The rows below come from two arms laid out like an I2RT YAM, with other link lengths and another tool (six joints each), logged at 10 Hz.
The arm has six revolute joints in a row. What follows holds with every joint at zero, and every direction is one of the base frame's. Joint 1 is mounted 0.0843 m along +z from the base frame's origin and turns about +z. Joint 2 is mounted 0.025 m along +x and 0.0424 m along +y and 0.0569 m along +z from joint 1 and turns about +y. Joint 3 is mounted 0.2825 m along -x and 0.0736 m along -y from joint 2 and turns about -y. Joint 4 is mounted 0.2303 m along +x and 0.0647 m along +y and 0.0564 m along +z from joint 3 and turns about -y. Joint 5 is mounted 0.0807 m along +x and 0.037 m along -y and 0.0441 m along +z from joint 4 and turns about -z. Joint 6 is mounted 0.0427 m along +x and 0.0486 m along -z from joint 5 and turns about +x. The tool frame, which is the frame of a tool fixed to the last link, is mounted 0.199 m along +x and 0.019 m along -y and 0.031 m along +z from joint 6; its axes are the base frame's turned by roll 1.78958, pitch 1.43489 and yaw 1.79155 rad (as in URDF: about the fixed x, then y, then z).
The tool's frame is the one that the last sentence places.
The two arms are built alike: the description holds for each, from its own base.
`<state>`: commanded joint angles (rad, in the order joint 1, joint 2, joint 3, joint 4, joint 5, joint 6); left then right.
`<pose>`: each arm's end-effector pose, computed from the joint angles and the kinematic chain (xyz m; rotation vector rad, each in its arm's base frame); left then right.
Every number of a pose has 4 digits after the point. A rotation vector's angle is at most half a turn.
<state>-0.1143 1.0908 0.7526 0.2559 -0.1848 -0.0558 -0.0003 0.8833 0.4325 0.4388 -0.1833 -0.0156</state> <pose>0.4529 -0.0279 0.3696 0.0155 1.6827 0.1250 0.3996 0.0222 0.3329 -0.0543 1.6162 0.2364</pose>
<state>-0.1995 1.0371 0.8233 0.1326 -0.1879 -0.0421 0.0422 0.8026 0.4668 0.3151 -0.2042 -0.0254</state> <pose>0.4370 -0.0636 0.3918 0.0956 1.6779 0.0739 0.3848 0.0440 0.3420 -0.1124 1.6238 0.2782</pose>
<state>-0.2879 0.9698 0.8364 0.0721 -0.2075 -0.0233 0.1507 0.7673 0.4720 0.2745 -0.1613 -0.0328</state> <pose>0.4137 -0.0929 0.4067 0.1646 1.6522 0.0348 0.3741 0.0746 0.3446 -0.1723 1.6213 0.3221</pose>
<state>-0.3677 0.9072 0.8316 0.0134 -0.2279 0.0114 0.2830 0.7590 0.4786 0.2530 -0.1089 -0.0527</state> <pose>0.3909 -0.1160 0.4089 0.2426 1.6429 0.0181 0.3638 0.1115 0.3447 -0.2543 1.6203 0.3664</pose>
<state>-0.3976 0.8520 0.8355 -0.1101 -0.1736 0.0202 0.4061 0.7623 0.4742 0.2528 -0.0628 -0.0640</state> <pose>0.3697 -0.1347 0.3916 0.3367 1.6916 -0.0309 0.3524 0.1458 0.3412 -0.3282 1.6189 0.4144</pose>
